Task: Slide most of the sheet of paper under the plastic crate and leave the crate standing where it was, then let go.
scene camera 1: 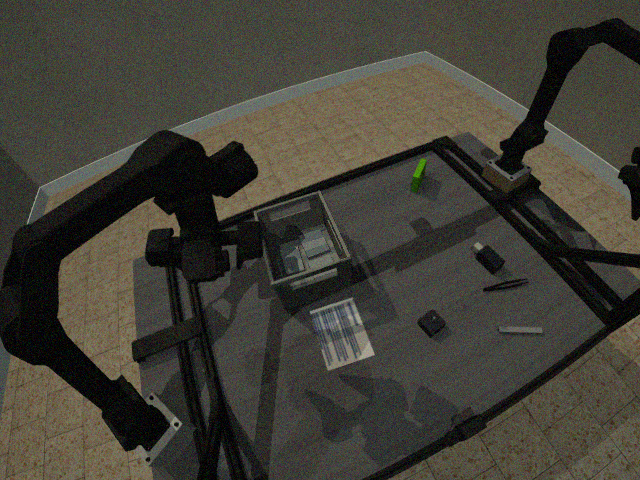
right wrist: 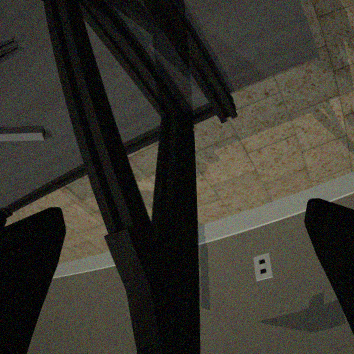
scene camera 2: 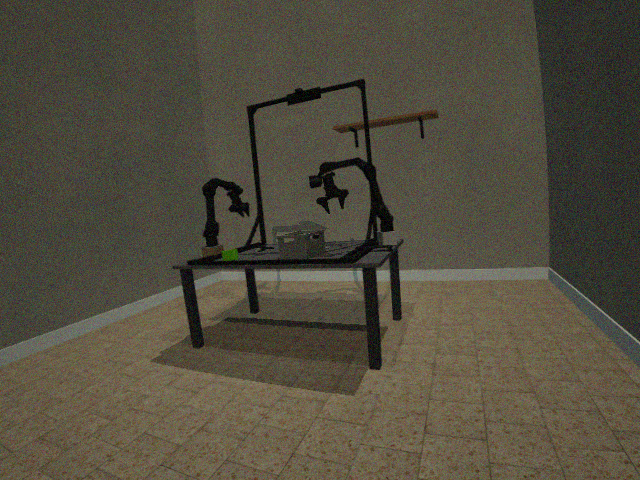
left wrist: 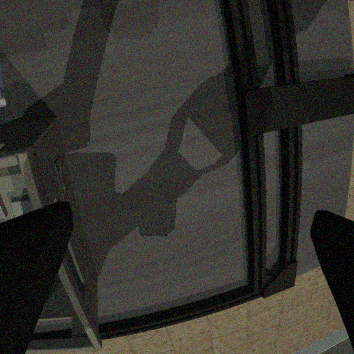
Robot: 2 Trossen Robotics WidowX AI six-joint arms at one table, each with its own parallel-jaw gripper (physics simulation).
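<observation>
The sheet of paper point(scene camera 1: 342, 333), white with blue stripes, lies flat on the table near the middle, beside the crate's near side and outside it. The grey plastic crate point(scene camera 1: 310, 279) point(scene camera 2: 301, 243) point(left wrist: 80, 305) stands upright and open-topped; pale flat shapes show inside its walls. My left gripper point(scene camera 1: 203, 250) point(scene camera 2: 334, 209) point(left wrist: 195, 220) is open and empty, high above the table beside the crate, fingers pointing down. My right gripper point(scene camera 2: 245, 213) point(right wrist: 186, 216) is open and empty, raised far from the paper and crate; part of it shows at the right edge in scene camera 1.
A bright green block point(scene camera 1: 418, 176) point(scene camera 2: 230, 254) stands at the back. A small dark box point(scene camera 1: 431, 322), a dark stick with a pale end point(scene camera 1: 489, 259), black tweezers point(scene camera 1: 505, 284) and a pale bar point(scene camera 1: 520, 330) point(right wrist: 22, 136) lie right of the paper. Black frame rails border the table.
</observation>
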